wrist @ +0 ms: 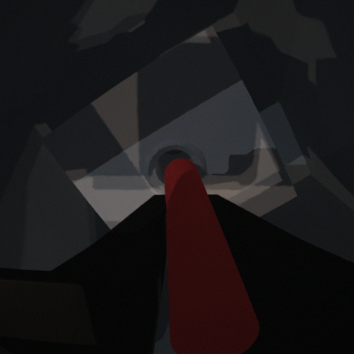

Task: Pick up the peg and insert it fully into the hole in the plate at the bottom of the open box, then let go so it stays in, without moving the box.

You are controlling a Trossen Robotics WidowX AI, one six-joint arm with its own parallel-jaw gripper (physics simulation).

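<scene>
The red peg [200,260] runs from the bottom of the wrist view up to its rounded far end near the middle. My gripper [184,206], with dark fingers on both sides of the peg, is shut on it. The plate [200,120] lies beyond, pale grey-blue and partly in shadow. Its round hole [167,159] shows just behind the peg's far end, which covers the hole's lower right part. Whether the tip is in the hole or above it I cannot tell. The lower edge of the plate is hidden by the fingers.
The open box's walls rise around the plate, with a dim wall [55,200] at the left and another wall [325,210] at the right. Dark shadows fall across the plate and the surroundings. Pale grey patches show at the top left and top right.
</scene>
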